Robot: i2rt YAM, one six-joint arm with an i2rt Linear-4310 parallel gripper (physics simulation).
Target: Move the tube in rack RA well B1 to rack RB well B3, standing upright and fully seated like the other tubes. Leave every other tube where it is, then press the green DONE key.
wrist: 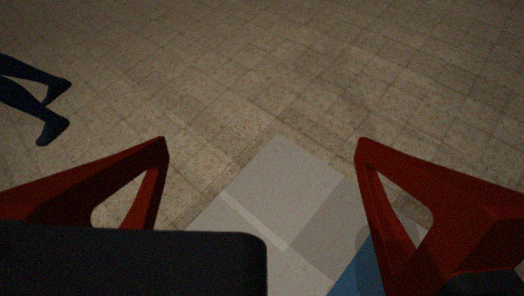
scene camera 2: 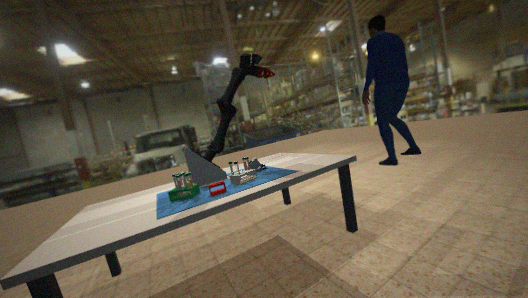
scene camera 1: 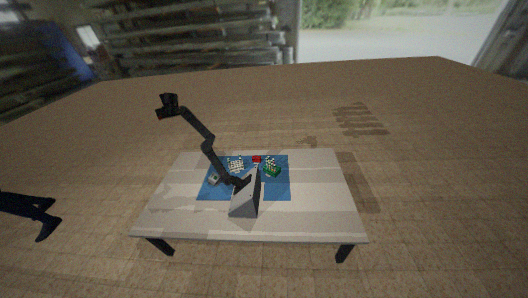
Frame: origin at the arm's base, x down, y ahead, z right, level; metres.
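Seen in the pictures: gripper, fingertip midpoint: [wrist: 261, 147] [scene camera 2: 272, 74]; arm's base, link origin: [scene camera 2: 206, 160] [scene camera 1: 242, 184].
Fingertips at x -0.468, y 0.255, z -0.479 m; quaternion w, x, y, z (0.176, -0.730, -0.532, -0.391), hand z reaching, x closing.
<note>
Offsets run from my fingertips to a thing's top centre. "spot": to the spot under its first point. Level surfaces: height alone.
My gripper [wrist: 261, 147] [scene camera 2: 270, 74] is open and empty, held high above the table, well away from the racks. A green rack [scene camera 1: 272, 171] [scene camera 2: 184, 193] with several upright tubes stands on the blue mat. A white rack @(dx +0.549, dy +0.046, dz +0.362 m) [scene camera 1: 236, 166] [scene camera 2: 244, 177] with a few upright tubes stands on the same mat. Rack labels and well names are too small to read, so I cannot tell which is RA or RB. A small grey box @(spot: dx +0.531, dy -0.133, dz +0.221 m) [scene camera 1: 213, 178] with a green spot on top, which looks like the key, sits at the mat's left in scene camera 1. The racks do not show in the wrist view.
A red block-like frame [scene camera 1: 256, 159] [scene camera 2: 217, 188] stands between the racks. The arm's grey wedge-shaped base [scene camera 1: 244, 202] [scene camera 2: 202, 172] stands beside the blue mat @(dx +0.600 m) [scene camera 1: 277, 192] [scene camera 2: 165, 208] on the table @(dx +0.602 m) [scene camera 1: 320, 200] [scene camera 2: 65, 225]. A person in blue [scene camera 2: 389, 75] [wrist: 25, 95] is on the floor beyond the table.
</note>
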